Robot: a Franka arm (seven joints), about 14 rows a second.
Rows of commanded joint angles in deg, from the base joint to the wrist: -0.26, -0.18, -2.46, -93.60, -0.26, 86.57, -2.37; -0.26, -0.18, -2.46, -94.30, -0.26, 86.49, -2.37; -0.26, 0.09, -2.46, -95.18, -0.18, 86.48, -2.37; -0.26, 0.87, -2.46, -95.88, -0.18, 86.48, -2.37; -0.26, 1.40, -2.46, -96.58, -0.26, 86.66, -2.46; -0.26, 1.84, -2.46, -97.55, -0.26, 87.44, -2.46; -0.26, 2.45, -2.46, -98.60, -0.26, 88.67, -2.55; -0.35, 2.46, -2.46, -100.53, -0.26, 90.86, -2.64; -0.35, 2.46, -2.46, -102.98, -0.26, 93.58, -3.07; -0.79, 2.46, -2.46, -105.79, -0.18, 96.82, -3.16; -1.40, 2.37, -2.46, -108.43, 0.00, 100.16, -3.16; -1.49, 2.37, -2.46, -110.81, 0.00, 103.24, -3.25; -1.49, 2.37, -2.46, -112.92, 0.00, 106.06, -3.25; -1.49, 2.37, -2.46, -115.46, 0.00, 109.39, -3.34; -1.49, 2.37, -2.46, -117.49, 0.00, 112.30, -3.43; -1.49, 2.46, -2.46, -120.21, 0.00, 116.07, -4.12; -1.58, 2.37, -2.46, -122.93, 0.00, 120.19, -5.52; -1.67, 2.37, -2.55, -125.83, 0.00, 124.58, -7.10
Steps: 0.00, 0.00, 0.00, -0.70, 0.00, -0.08, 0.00; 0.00, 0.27, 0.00, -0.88, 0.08, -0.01, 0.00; 0.00, 0.78, 0.00, -0.70, 0.00, 0.00, 0.00; 0.00, 0.53, 0.00, -0.70, -0.08, 0.18, -0.09; 0.00, 0.44, 0.00, -0.97, 0.00, 0.78, 0.00; 0.00, 0.61, 0.00, -1.05, 0.00, 1.23, -0.09; -0.09, 0.01, 0.00, -1.93, 0.00, 2.19, -0.09; 0.00, 0.00, 0.00, -2.45, 0.00, 2.72, -0.43; -0.44, 0.00, 0.00, -2.81, 0.08, 3.24, -0.09; -0.61, -0.09, 0.00, -2.64, 0.18, 3.34, 0.00; -0.09, 0.00, 0.00, -2.38, 0.00, 3.08, -0.09; 0.00, 0.00, 0.00, -2.11, 0.00, 2.82, 0.00; 0.00, 0.00, 0.00, -2.54, 0.00, 3.33, -0.09; 0.00, 0.00, 0.00, -2.03, 0.00, 2.91, -0.09; 0.00, 0.09, 0.00, -2.72, 0.00, 3.77, -0.69; -0.09, -0.09, 0.00, -2.72, 0.00, 4.12, -1.40; -0.09, 0.00, -0.09, -2.90, 0.00, 4.39, -1.58
